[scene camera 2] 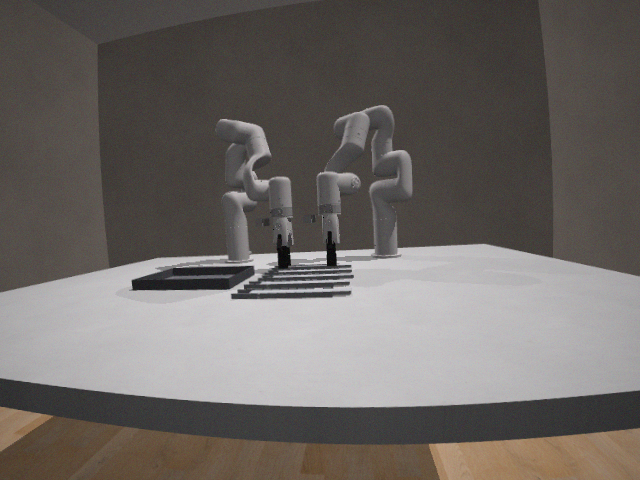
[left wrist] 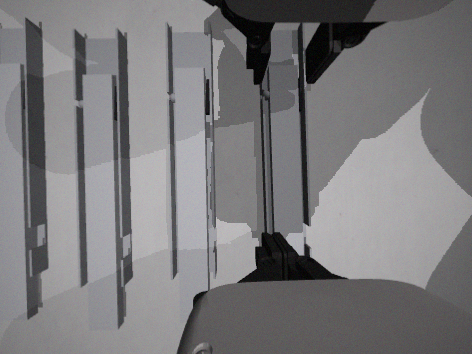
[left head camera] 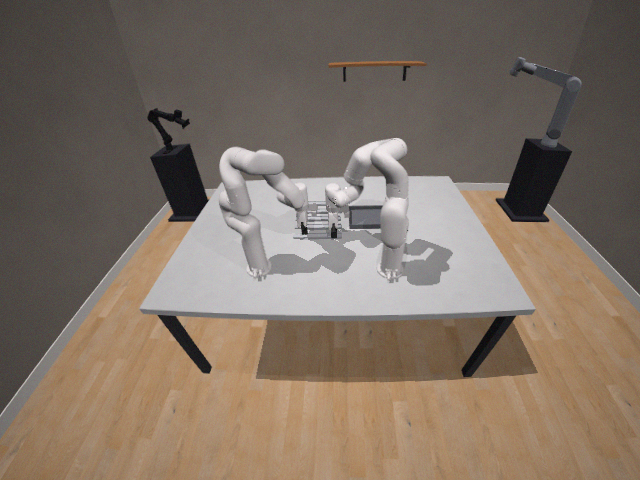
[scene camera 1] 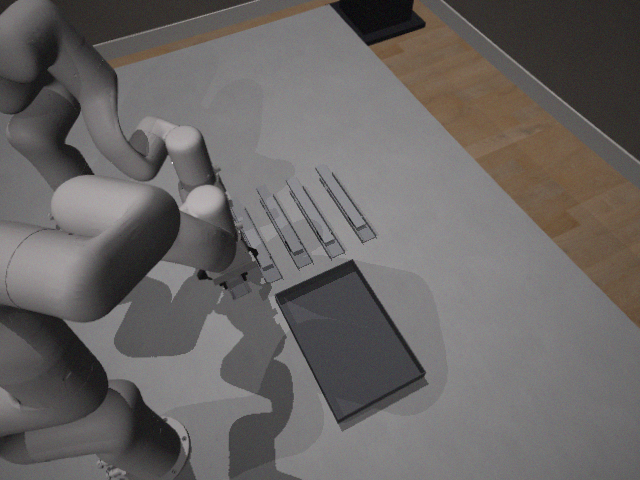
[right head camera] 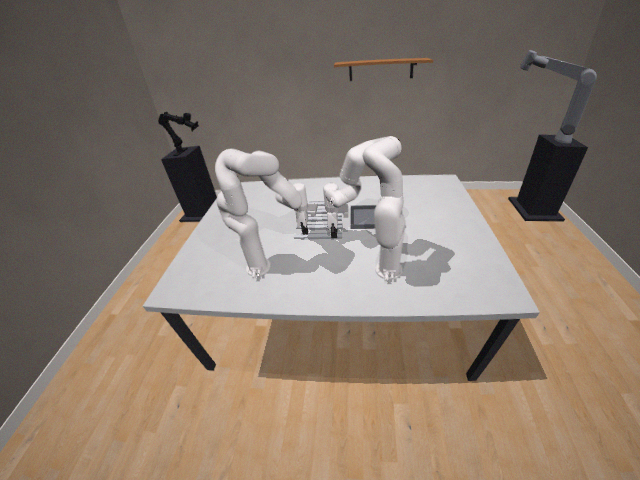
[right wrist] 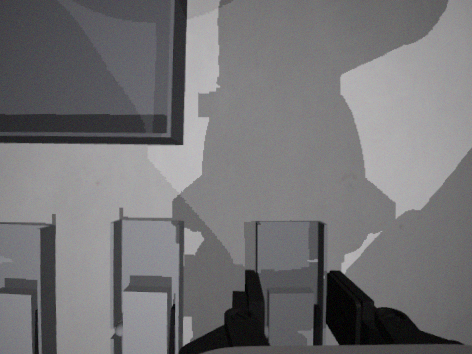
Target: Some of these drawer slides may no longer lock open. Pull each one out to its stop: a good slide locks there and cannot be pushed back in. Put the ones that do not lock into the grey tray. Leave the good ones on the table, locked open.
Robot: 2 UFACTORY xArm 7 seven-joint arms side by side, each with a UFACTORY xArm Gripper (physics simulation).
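Where they show: left gripper, between the fingertips: (scene camera 2: 331, 265) (left wrist: 270, 248) (left head camera: 304, 233) (right head camera: 305, 233); right gripper, between the fingertips: (scene camera 2: 284, 267) (left wrist: 282, 68) (left head camera: 334, 235) (scene camera 1: 233, 280) (right head camera: 334, 235) (right wrist: 291, 295); left arm's base, origin of its link: (scene camera 2: 386, 256) (left head camera: 259, 267) (right head camera: 258, 267); right arm's base, origin of its link: (scene camera 2: 239, 261) (left head camera: 390, 269) (scene camera 1: 156, 452) (right head camera: 388, 269).
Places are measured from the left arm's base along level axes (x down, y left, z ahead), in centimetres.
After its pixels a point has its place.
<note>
Several parallel silver drawer slides lie on the table, including this far slide (scene camera 1: 345, 204) {x -1.2, y -40.8, z 50.9 cm}; inner members stick out past their channels at one end, recessed at the other. My right gripper (left head camera: 333, 232) {x -1.0, y -41.4, z 16.5 cm} (scene camera 1: 234, 280) {x -1.0, y -41.4, z 16.5 cm} (scene camera 2: 283, 258) {x -1.0, y -41.4, z 16.5 cm} (right wrist: 291, 295) {x -1.0, y -41.4, z 16.5 cm} is shut on the outer channel of the slide (right wrist: 287, 245) {x -0.2, y -44.1, z 16.1 cm} (scene camera 1: 240, 290) {x -0.2, y -44.2, z 16.4 cm} nearest the robot. My left gripper (left head camera: 303, 229) {x -1.1, y -25.7, z 21.2 cm} (scene camera 2: 331, 256) {x -1.1, y -25.7, z 21.2 cm} (left wrist: 270, 248) {x -1.1, y -25.7, z 21.2 cm} is shut at that slide's other end, its fingertips together over or against it; nothing shows between them. Whether it touches the slide is hidden. The grey tray (scene camera 1: 320, 281) {x -0.2, y -54.0, z 32.2 cm} (scene camera 2: 180, 284) {x -1.5, y -69.2, z 38.1 cm} (right wrist: 178, 75) {x -1.7, y -54.9, z 20.6 cm} is empty.
The tray stands right beside the slides' recessed ends in the left head camera. Another slide (left wrist: 192, 150) {x -1.1, y -35.9, z 26.1 cm} lies parallel beside the held one. Both arms reach in close together over the nearest slide. The table (left head camera: 330, 297) {x 0.0, y -31.8, z -25.2 cm} extends around them.
</note>
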